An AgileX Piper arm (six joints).
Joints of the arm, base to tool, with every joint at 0 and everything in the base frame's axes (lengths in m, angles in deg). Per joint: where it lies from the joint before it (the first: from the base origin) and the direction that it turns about. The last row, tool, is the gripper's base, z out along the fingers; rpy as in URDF.
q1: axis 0 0 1 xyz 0 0 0.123
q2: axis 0 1 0 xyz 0 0 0
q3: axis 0 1 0 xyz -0.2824 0 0.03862
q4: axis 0.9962 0 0.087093 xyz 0.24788 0 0.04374
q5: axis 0 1 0 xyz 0 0 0
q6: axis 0.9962 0 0.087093 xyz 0.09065 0 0.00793
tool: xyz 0 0 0 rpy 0 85 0
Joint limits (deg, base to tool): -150..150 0..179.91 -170..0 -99.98..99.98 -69.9..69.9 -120..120
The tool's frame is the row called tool.
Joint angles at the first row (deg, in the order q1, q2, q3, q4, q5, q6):
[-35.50, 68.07, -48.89, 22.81, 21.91, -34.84]
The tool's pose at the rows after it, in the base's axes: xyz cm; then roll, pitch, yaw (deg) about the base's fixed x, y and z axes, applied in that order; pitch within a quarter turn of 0, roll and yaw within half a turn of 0:
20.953 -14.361 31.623 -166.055 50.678 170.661
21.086 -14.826 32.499 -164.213 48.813 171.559
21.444 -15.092 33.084 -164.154 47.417 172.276
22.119 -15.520 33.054 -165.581 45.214 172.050
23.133 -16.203 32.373 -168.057 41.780 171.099
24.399 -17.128 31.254 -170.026 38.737 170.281
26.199 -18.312 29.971 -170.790 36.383 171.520
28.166 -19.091 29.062 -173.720 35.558 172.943
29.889 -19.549 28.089 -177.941 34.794 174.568
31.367 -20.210 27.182 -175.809 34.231 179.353
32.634 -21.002 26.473 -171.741 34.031 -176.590
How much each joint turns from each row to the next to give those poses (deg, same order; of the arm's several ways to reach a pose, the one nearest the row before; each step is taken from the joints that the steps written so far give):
[-1.78, 0.53, -3.35, -5.67, 6.19, 2.18]
[-0.11, 0.82, -3.00, -4.56, 2.96, 3.13]
[0.00, 1.11, -2.54, -0.81, 2.68, 0.00]
[0.00, 2.18, -2.30, 0.00, 2.63, -0.41]
[0.00, 3.44, -2.35, 0.00, 2.87, -0.25]
[0.00, 4.14, -2.06, 0.00, 1.37, -0.24]
[0.13, 5.24, -2.92, 0.71, 0.34, -2.11]
[0.14, 4.94, -3.71, 4.31, 1.47, -4.56]
[0.00, 4.48, -3.42, 5.46, 2.83, -5.58]
[0.55, 3.63, -2.66, 0.27, -0.45, -3.96]
[0.57, 2.91, -2.20, -1.66, -2.30, -1.87]

